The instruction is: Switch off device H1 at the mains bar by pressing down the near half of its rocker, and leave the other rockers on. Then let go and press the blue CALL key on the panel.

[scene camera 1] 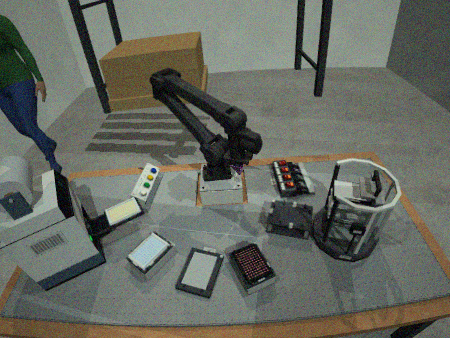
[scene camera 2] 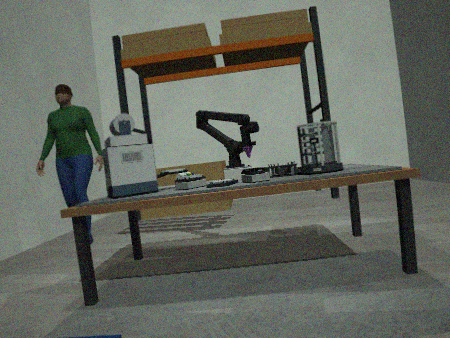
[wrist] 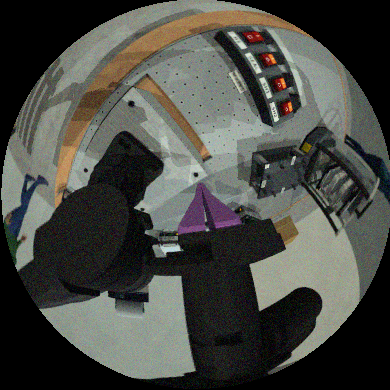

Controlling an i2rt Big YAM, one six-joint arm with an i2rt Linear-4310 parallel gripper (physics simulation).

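Pixels of known places: gripper, between the fingertips: (scene camera 1: 240, 173) (scene camera 2: 249, 157) (wrist: 200, 185); arm's base, origin of its link: (scene camera 1: 217, 173) (scene camera 2: 235, 167) (wrist: 124, 171).
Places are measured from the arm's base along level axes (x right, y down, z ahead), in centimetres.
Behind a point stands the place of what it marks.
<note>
The mains bar (scene camera 1: 276, 178) @[x -26.6, y 5.5, z 1.5 cm] (wrist: 258, 75) @[x -27.5, y 3.7, z 1.4 cm] lies at the back right of the table. In the wrist view its H1 rocker (wrist: 253, 36) is red with no bright orange half. The SEAL rocker (wrist: 268, 59) @[x -30.5, y 2.4, z -0.9 cm], SH1 rocker (wrist: 279, 84) @[x -30.2, y 2.4, z 4.0 cm] and SH2 rocker (wrist: 286, 107) @[x -30.0, y 2.3, z 8.6 cm] each show a bright orange part. The key panel (scene camera 1: 141, 184) @[x 34.1, y 0.4, z 1.2 cm] lies at the back left, with the blue key (scene camera 1: 153, 170) @[x 29.8, y 0.8, z -8.4 cm] at its far end, then yellow, green and white keys. My gripper (scene camera 1: 239, 169) @[x -9.3, y -5.0, z 7.6 cm] (scene camera 2: 248, 151) @[x -9.3, y -5.0, z 7.6 cm] (wrist: 200, 185) @[x -9.3, y -5.0, z 7.6 cm], with purple fingers, is shut and empty, above the area beside the arm's base, between panel and bar, apart from both.
A dark box-like rack (scene camera 1: 289, 218) @[x -25.1, y 1.7, z 28.3 cm] (wrist: 280, 172) @[x -24.6, y 1.7, z 23.3 cm] lies in front of the bar, beside a clear-walled round machine (scene camera 1: 327, 235) @[x -35.4, y -0.6, z 39.9 cm] (scene camera 2: 320, 145) @[x -44.2, y -7.1, z 46.5 cm]. A large white-and-blue machine (scene camera 1: 50, 245) @[x 56.0, y -12.3, z 41.2 cm] (scene camera 2: 131, 170) @[x 57.4, y -6.1, z 41.8 cm] stands left. Several plates lie along the front. A person (scene camera 2: 72, 130) stands behind the table's left end.
</note>
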